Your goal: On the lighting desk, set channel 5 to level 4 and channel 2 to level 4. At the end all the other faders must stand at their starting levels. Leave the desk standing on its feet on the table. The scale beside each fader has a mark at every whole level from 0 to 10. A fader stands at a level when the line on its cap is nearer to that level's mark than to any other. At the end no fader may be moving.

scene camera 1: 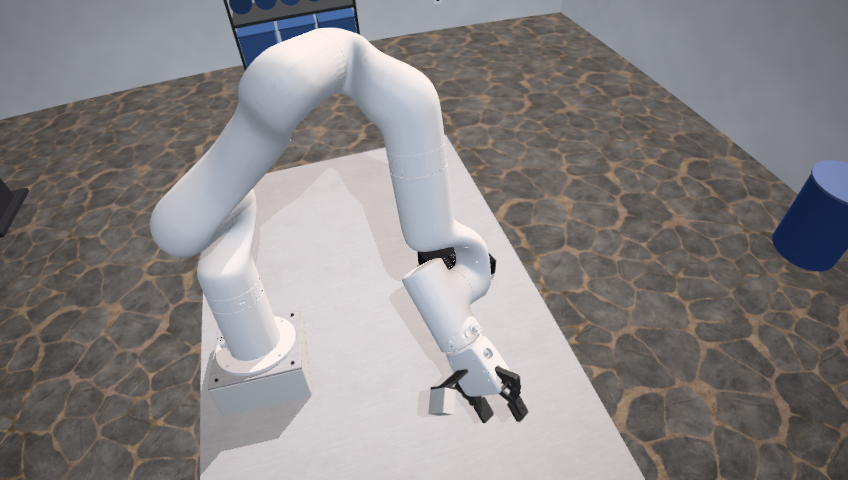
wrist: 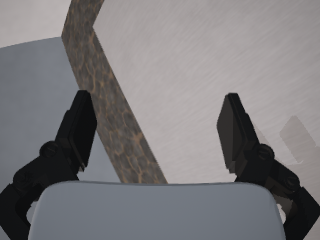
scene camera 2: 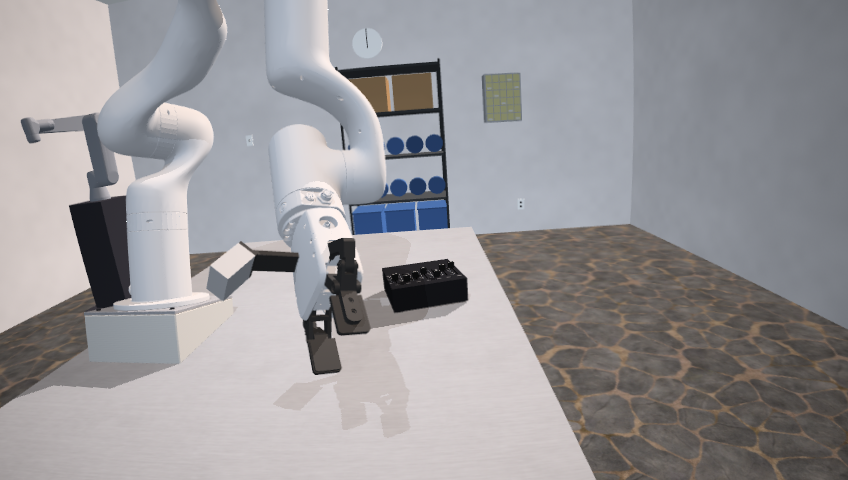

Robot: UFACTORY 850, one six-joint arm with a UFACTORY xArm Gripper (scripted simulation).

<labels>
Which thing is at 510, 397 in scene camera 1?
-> The gripper.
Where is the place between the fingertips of the gripper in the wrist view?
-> At 157, 107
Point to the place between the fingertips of the gripper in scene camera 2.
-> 340, 354
</labels>
